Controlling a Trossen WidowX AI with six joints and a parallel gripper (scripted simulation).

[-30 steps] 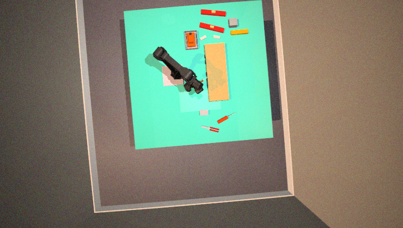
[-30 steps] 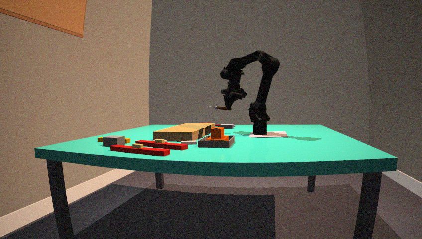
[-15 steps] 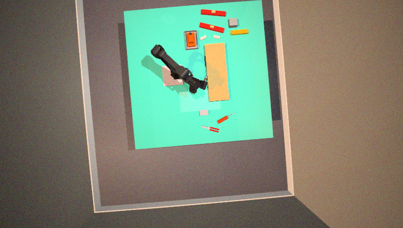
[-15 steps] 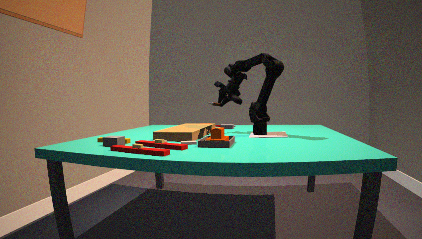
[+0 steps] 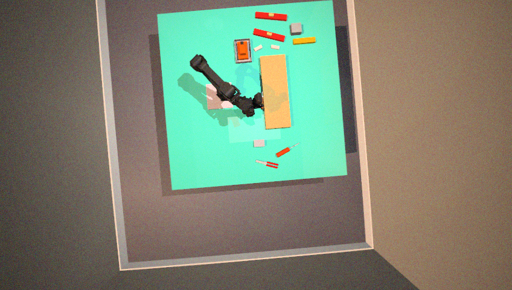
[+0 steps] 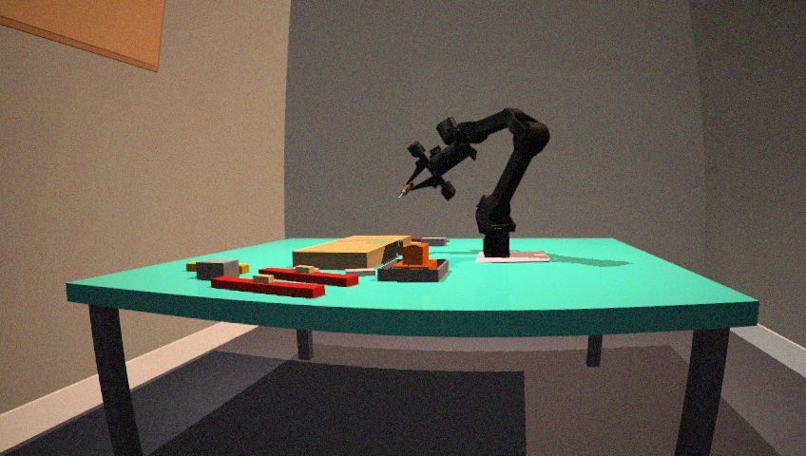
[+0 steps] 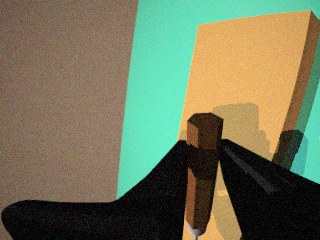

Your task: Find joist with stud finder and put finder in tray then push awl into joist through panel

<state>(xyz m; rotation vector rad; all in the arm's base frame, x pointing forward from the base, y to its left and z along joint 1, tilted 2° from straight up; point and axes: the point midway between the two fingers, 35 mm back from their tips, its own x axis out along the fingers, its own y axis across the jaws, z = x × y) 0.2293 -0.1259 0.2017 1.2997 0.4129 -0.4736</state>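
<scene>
The awl lies 50 mm to the left of my gripper tip and 10 mm below it. Round my gripper tip: orange stud finder: 110 mm behind, 460 mm to the left, 140 mm below; grey tray: 110 mm behind, 450 mm to the left, 170 mm below; red screwdriver: 200 mm ahead, 270 mm to the right, 170 mm below.
</scene>
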